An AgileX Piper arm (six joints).
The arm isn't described. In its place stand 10 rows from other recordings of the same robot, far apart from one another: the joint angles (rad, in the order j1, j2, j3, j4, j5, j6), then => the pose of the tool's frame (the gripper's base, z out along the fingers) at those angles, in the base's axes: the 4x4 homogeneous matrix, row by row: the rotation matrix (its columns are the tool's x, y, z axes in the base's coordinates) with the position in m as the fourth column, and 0 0 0 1 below.
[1.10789 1.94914 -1.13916 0.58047 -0.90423 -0.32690] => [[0.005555, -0.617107, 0.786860, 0.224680], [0.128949, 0.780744, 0.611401, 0.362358], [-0.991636, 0.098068, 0.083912, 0.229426], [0, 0, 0, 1]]
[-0.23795 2.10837 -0.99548 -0.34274 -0.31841 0.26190] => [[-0.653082, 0.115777, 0.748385, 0.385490], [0.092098, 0.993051, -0.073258, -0.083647], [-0.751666, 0.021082, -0.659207, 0.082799], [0, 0, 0, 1]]
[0.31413 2.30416 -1.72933 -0.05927 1.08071 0.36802] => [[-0.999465, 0.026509, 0.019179, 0.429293], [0.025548, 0.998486, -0.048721, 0.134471], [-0.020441, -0.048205, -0.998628, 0.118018], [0, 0, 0, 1]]
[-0.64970 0.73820 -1.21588 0.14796 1.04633 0.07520] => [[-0.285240, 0.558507, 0.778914, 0.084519], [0.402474, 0.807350, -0.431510, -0.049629], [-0.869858, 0.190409, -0.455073, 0.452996], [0, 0, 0, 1]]
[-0.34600 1.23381 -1.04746 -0.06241 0.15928 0.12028] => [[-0.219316, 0.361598, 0.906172, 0.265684], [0.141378, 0.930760, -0.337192, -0.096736], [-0.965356, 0.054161, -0.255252, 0.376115], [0, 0, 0, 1]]
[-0.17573 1.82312 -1.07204 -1.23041 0.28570 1.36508] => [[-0.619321, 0.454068, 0.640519, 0.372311], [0.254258, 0.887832, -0.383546, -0.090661], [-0.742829, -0.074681, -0.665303, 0.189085], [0, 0, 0, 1]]
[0.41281 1.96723 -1.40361 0.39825 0.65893 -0.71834] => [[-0.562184, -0.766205, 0.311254, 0.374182], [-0.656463, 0.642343, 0.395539, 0.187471], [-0.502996, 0.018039, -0.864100, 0.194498], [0, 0, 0, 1]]
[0.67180 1.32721 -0.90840 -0.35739 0.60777 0.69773] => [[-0.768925, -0.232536, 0.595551, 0.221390], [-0.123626, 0.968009, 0.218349, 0.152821], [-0.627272, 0.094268, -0.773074, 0.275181], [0, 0, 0, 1]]
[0.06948 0.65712 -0.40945 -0.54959 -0.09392 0.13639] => [[-0.026171, -0.140201, 0.989777, 0.140983], [-0.402048, 0.907985, 0.117985, 0.014280], [-0.915244, -0.394850, -0.080130, 0.300422], [0, 0, 0, 1]]
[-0.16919 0.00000 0.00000 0.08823 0.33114 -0.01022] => [[-0.225985, 0.157863, 0.961254, 0.053448], [0.112807, 0.984384, -0.135141, -0.006485], [-0.967577, 0.077896, -0.240264, 0.183491], [0, 0, 0, 1]]
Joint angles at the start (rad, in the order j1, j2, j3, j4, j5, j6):
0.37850, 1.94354, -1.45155, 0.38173, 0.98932, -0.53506
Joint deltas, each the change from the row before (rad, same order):
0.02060, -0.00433, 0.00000, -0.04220, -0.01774, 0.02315
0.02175, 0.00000, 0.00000, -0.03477, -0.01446, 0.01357
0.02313, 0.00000, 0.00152, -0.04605, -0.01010, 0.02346
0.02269, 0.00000, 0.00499, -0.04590, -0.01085, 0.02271
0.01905, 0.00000, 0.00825, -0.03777, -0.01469, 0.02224
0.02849, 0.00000, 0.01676, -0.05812, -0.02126, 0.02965
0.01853, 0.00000, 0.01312, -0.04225, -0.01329, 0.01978
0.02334, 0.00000, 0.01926, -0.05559, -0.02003, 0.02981
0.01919, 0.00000, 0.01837, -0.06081, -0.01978, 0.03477
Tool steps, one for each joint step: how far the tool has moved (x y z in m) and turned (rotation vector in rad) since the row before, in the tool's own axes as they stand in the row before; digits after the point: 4 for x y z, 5 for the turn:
-0.0019, 0.0045, 0.0007, 0.03443, 0.00244, -0.02084
-0.0020, 0.0052, 0.0022, 0.02555, 0.00485, -0.02669
-0.0012, 0.0052, 0.0024, 0.03066, 0.01315, -0.02481
-0.0006, 0.0052, 0.0027, 0.03009, 0.01378, -0.02502
-0.0003, 0.0044, 0.0029, 0.02583, 0.00862, -0.01739
0.0005, 0.0069, 0.0049, 0.03778, 0.01568, -0.03154
0.0008, 0.0045, 0.0033, 0.02664, 0.01245, -0.02366
0.0012, 0.0057, 0.0044, 0.03522, 0.01370, -0.02771
0.0013, 0.0040, 0.0038, 0.03950, 0.01199, -0.02384

